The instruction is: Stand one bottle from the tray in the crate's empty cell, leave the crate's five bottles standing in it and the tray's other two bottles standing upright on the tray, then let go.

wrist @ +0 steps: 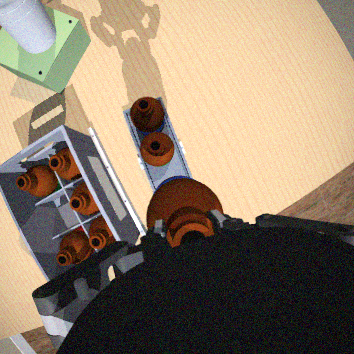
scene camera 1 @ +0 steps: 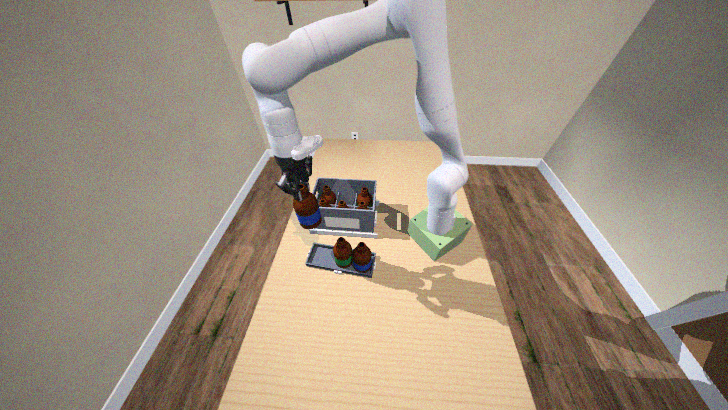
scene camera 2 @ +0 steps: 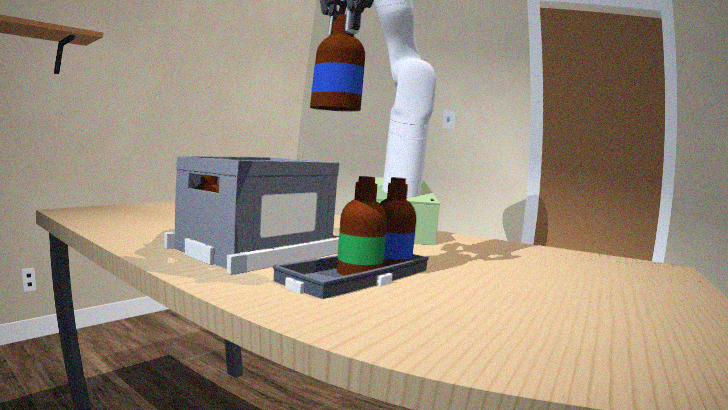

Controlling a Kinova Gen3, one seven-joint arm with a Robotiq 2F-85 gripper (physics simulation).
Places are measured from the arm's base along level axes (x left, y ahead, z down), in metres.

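Where they show: gripper, fingertip midpoint: (wrist: 187, 226) (scene camera 1: 303, 195) (scene camera 2: 343, 35); arm's base, origin of the base link: (wrist: 37, 35) (scene camera 1: 438, 225).
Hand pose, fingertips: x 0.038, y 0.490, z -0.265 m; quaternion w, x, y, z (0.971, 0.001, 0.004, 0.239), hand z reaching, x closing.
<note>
Things, the pixels of their centre, and the offset from my fingertips. "spot": a spot on its surface instead.
- brown blue-label bottle, body centre: (wrist: 183, 215) (scene camera 2: 340, 60) (scene camera 1: 305, 205) dx +0.000, dy +0.000, dz +0.043 m
- grey crate, body centre: (scene camera 2: 253, 205) (wrist: 72, 205) (scene camera 1: 345, 206) dx -0.204, dy -0.111, dz +0.291 m
- dark tray, body centre: (scene camera 2: 357, 269) (wrist: 161, 155) (scene camera 1: 341, 259) dx +0.023, dy -0.081, dz +0.366 m
- green-label bottle, body centre: (scene camera 2: 363, 225) (wrist: 156, 149) (scene camera 1: 342, 250) dx +0.022, dy -0.092, dz +0.296 m
- white strip, surface spot: (scene camera 2: 285, 254) (wrist: 122, 189) (scene camera 1: 338, 233) spot: dx -0.106, dy -0.071, dz +0.361 m
My gripper (scene camera 1: 299, 192) (scene camera 2: 342, 24) (wrist: 187, 226) is shut on the neck of a brown blue-label bottle (scene camera 1: 308, 216) (scene camera 2: 337, 76) (wrist: 184, 200). The bottle hangs nearly upright, its base higher than the rim of the grey crate (scene camera 1: 367, 222) (scene camera 2: 206, 219) (wrist: 82, 145) in scene camera 2. The crate holds five brown bottles. Its empty cell (scene camera 1: 346, 193) (wrist: 45, 225) is the middle one of the back row, away from the tray. On the dark tray (scene camera 1: 320, 254) (scene camera 2: 326, 290) (wrist: 165, 172), a green-label bottle (scene camera 1: 342, 253) (scene camera 2: 361, 244) (wrist: 157, 150) and a blue-label bottle (scene camera 1: 362, 257) (scene camera 2: 399, 224) (wrist: 147, 115) stand upright.
A white strip (scene camera 1: 343, 233) (scene camera 2: 285, 254) (wrist: 117, 182) runs along the crate's front foot, between crate and tray. The arm's green base (scene camera 1: 433, 244) (scene camera 2: 427, 219) (wrist: 70, 55) stands right of the crate in scene camera 1. Thin dividers and raised rims border the crate's cells.
</note>
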